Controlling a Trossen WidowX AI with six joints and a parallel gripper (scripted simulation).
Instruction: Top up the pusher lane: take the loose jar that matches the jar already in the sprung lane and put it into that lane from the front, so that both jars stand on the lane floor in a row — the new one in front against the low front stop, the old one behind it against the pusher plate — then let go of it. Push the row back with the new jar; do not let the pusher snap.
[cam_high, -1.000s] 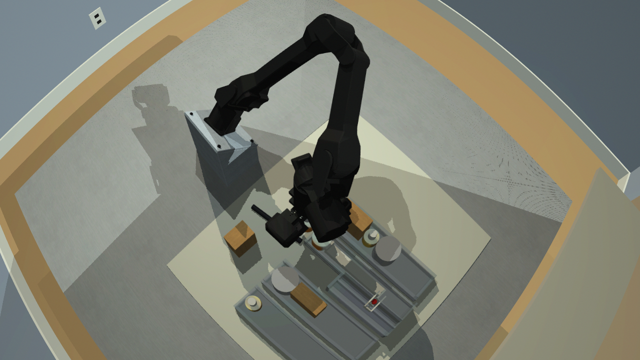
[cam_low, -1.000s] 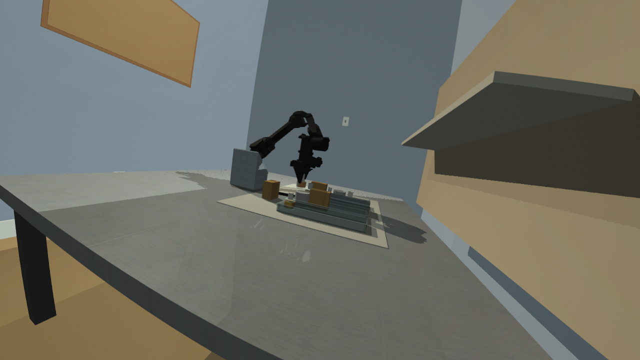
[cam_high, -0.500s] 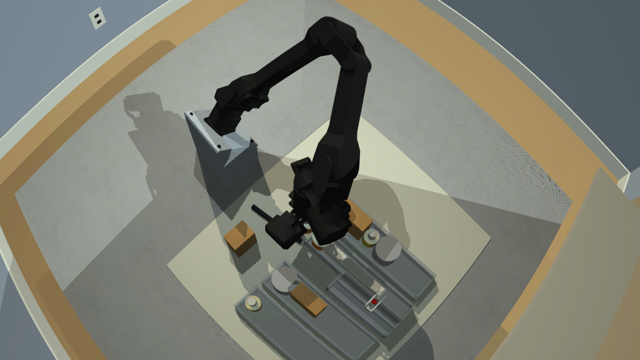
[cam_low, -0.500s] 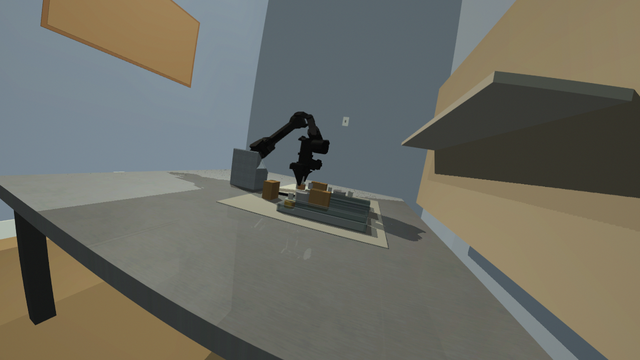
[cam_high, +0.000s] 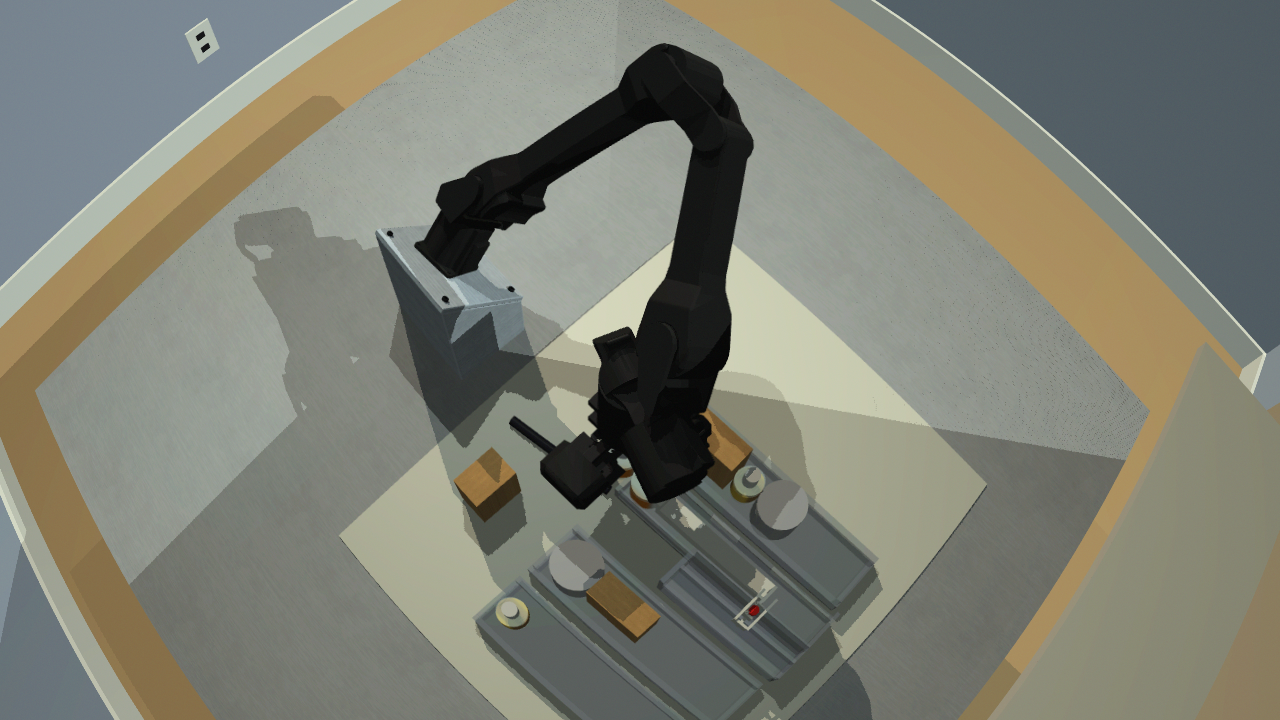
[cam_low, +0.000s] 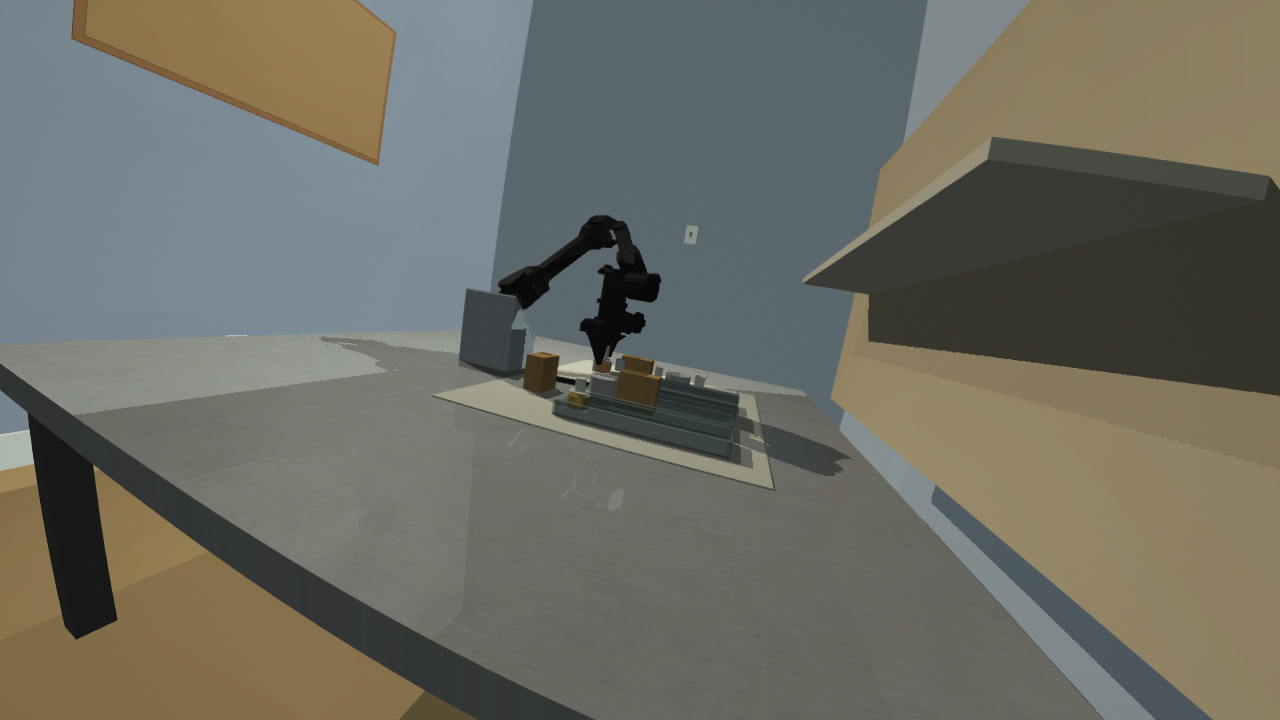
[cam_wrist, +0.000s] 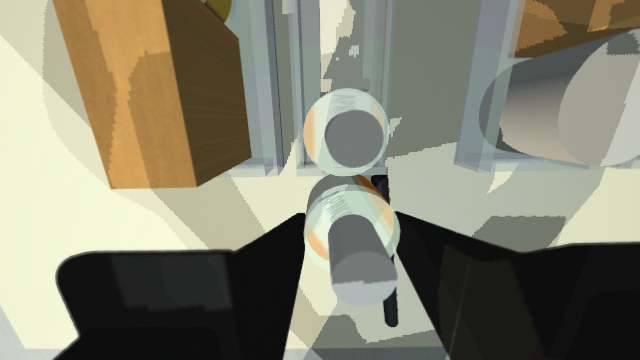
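My gripper tip is now 6 cm past the black rod, 5 cm above it and 4 cm to the left of it. From my gripper tip the other things lie so: sprung lane 19 cm ahead, 4 cm below, 3 cm to the right; then red-marked part 23 cm ahead, 5 cm to the right, 2 cm above.
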